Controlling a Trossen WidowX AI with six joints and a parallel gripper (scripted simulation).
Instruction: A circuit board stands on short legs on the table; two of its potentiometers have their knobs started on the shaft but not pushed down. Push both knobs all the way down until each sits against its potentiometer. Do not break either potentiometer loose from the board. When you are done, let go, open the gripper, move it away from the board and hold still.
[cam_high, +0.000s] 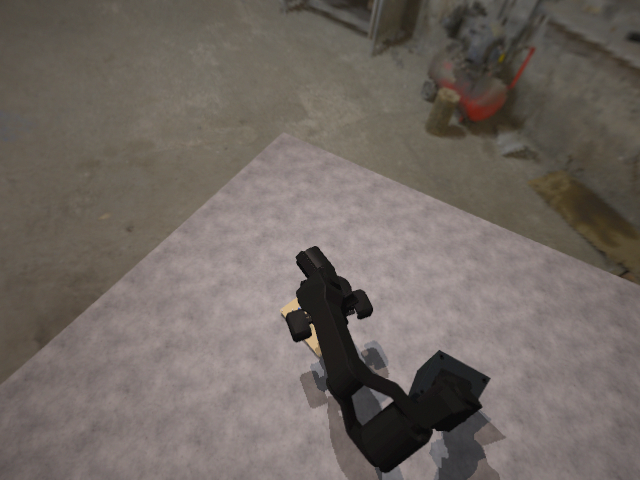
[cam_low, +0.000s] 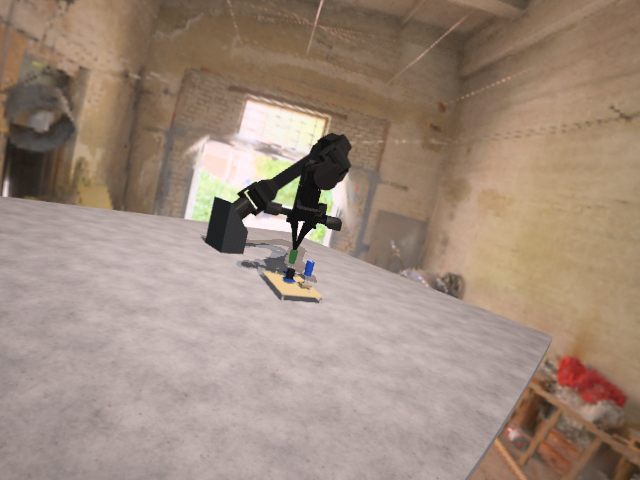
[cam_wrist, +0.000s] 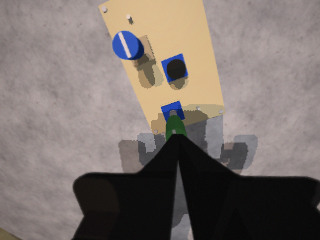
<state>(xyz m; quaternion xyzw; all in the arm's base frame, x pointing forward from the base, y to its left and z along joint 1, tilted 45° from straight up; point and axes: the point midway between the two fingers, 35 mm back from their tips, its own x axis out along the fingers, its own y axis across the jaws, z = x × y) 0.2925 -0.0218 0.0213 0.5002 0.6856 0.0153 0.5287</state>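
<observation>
Now: gripper tip 30 mm above the potentiometer. From my gripper tip the other things lie so: blue knob 80 mm ahead, 20 mm to the right, 20 mm below.
</observation>
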